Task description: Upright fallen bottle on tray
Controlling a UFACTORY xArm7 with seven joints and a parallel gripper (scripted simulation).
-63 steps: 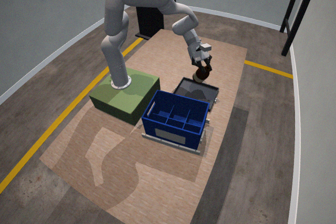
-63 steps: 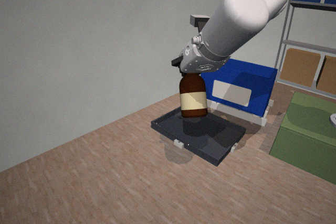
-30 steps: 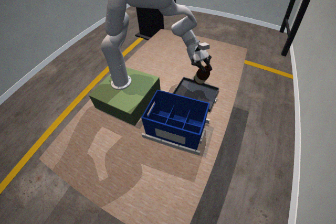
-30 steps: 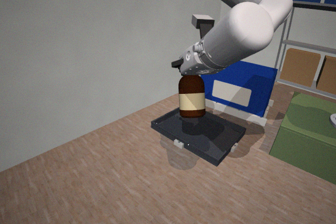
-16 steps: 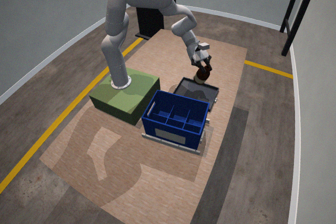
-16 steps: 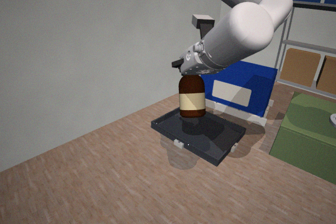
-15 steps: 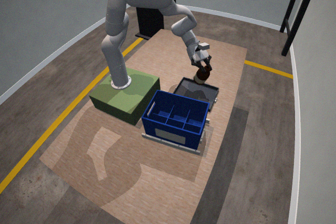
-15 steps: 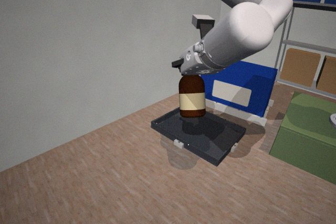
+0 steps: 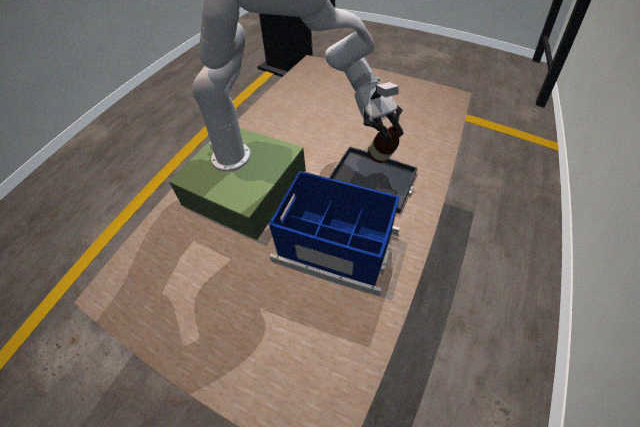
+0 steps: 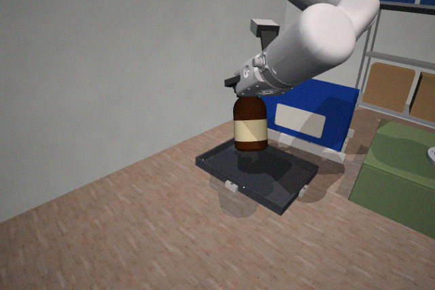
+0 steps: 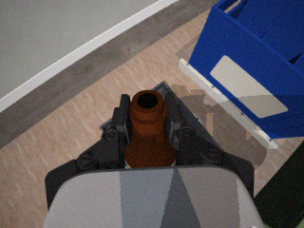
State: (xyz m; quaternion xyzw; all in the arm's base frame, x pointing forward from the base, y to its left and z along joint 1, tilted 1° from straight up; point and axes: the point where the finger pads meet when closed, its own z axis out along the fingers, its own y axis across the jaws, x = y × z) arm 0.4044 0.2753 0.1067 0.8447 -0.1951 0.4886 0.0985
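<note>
Now: the brown bottle 50 mm below my hand, 20 mm behind it and 10 mm to the left of it. Round my hand: dark grey tray 190 mm below, 40 mm behind, 20 mm to the right; then blue crate 300 mm to the right, 120 mm below, 10 mm ahead.
</note>
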